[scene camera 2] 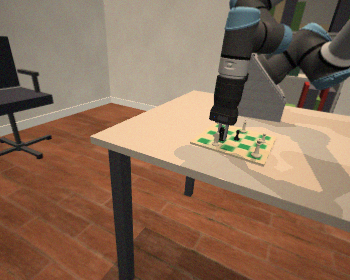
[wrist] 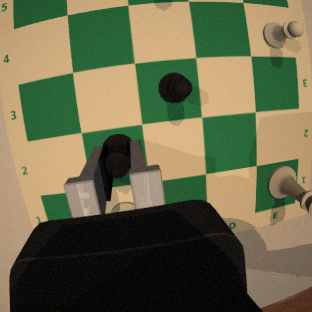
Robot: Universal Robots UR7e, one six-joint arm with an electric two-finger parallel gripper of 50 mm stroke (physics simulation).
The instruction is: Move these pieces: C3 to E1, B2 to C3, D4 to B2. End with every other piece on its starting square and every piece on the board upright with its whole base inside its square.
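Places are measured from the arm's base along level axes (x right, y ahead, z up), in metres.
Pixels of known places: gripper, fingertip midpoint: (scene camera 2: 221, 138) (wrist: 119, 159); arm's base at its link origin: (scene camera 2: 266, 70).
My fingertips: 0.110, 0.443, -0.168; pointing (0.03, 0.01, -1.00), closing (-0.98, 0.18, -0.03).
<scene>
Ahead of a thing's pixels: the offset from my fingertips to its top centre, as dx, dy, dz.
My gripper (scene camera 2: 223, 138) (wrist: 119, 159) is shut on a black piece {-0.001, -0.004, +0.037} (scene camera 2: 221, 133) (wrist: 117, 164) at B2 of the green and cream board {-0.042, -0.030, -0.006} (scene camera 2: 228, 148) (wrist: 97, 107). Its visible base lies inside B2 and it looks upright; whether it touches the board is hard to tell. A black pawn {-0.045, -0.031, +0.025} (scene camera 2: 237, 134) (wrist: 175, 88) stands upright on C3. A tall white piece {-0.106, +0.057, +0.046} (scene camera 2: 257, 149) (wrist: 283, 182) stands on E1, its head cut off in the wrist view. No piece shows on D4.
A white piece {+0.011, +0.040, +0.033} (scene camera 2: 216, 140) (wrist: 124, 205) stands at B1 close beside the fingers, mostly hidden in the wrist view. A white pawn {-0.125, -0.049, +0.025} (scene camera 2: 263, 137) (wrist: 274, 35) stands on E4. Another white piece {-0.062, -0.109, +0.037} (scene camera 2: 244, 126) stands at the far side. A grey panel (scene camera 2: 260, 95) rises behind the board.
</scene>
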